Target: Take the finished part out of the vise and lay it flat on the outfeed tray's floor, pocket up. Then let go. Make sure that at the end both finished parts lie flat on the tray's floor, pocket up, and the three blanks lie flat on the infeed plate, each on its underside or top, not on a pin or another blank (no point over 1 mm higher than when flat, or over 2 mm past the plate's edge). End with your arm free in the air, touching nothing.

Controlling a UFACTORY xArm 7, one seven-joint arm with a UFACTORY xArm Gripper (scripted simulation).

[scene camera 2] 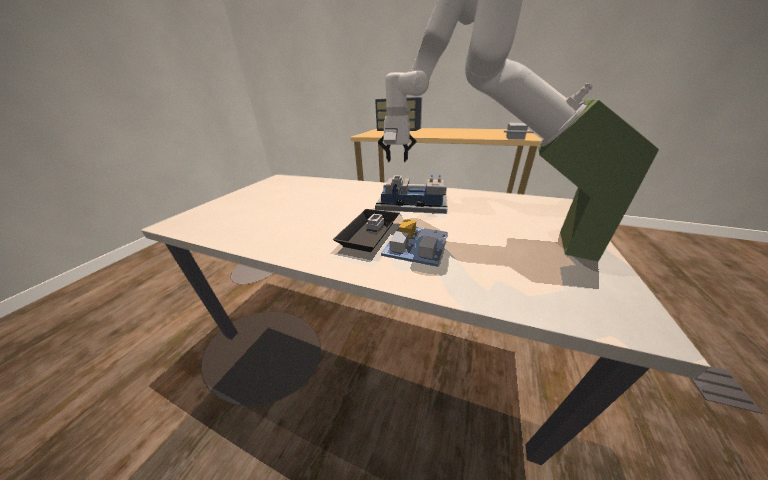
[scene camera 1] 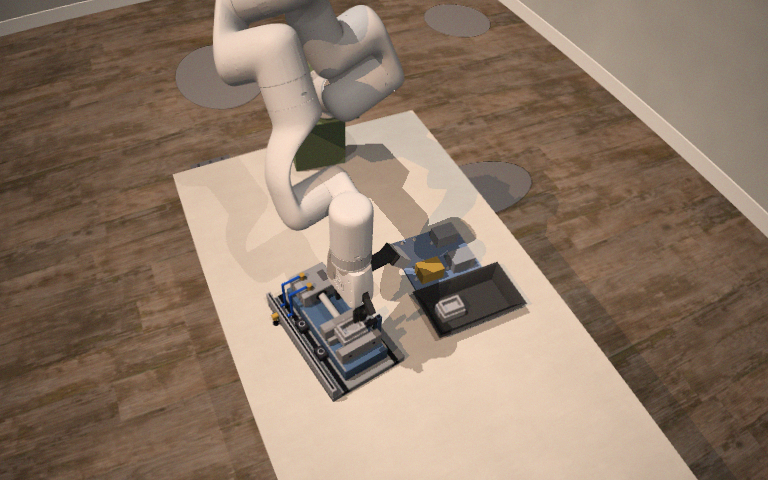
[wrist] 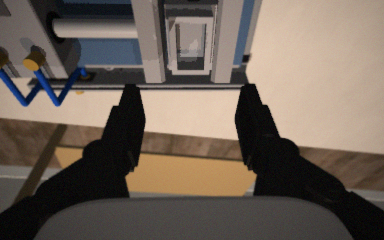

Labels:
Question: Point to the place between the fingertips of my gripper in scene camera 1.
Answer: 351,307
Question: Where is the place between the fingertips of my gripper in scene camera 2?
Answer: At 397,161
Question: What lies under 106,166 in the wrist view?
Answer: My gripper.

